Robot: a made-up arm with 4 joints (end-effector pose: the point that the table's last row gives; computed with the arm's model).
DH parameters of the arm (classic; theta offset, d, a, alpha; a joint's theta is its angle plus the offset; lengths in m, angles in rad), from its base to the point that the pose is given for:
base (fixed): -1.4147 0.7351 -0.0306 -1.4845
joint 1: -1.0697 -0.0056 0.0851 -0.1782
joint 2: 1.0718 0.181 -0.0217 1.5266
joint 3: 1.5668 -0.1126 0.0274 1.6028
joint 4: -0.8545 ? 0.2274 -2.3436
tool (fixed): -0.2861 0.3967 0 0
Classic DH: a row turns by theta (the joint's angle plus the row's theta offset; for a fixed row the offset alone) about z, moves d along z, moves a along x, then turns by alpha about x.
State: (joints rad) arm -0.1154 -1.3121 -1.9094 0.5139
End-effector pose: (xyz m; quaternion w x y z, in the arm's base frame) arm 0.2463 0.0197 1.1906 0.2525 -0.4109 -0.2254 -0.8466
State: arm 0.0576 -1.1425 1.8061 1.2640
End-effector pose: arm -0.0415 0.2532 0.8435 0.6199 -0.3726 -0.0361 0.6897
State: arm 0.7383 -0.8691 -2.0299 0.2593
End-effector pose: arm 0.2418 -0.4318 0.7987 0.4701 -0.1143 0.4112 -0.7726
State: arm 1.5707 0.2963 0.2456 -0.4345
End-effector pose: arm 0.4502 0.2241 1.0400 0.7061 0.3462 0.1690 0.5942
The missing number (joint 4, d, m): 0.0654
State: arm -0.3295 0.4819 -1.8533 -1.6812
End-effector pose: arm 0.3845 0.0425 0.3611 0.4182 0.5856 0.6943 -0.0064
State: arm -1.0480 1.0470 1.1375 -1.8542
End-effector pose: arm -0.0097 0.1435 0.3554 0.0733 -0.6729 0.6219 0.3939
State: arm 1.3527 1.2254 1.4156 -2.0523
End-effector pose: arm -0.1024 0.2170 1.0382 0.5788 -0.2676 -0.2306 0.7349
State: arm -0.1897 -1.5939 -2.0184 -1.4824
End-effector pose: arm 0.3020 -0.4373 1.0594 0.7184 0.0014 0.2551 -0.6471
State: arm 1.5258 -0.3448 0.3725 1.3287
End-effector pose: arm 0.2668 -0.1252 1.0012 0.9346 0.3027 -0.1519 -0.1084
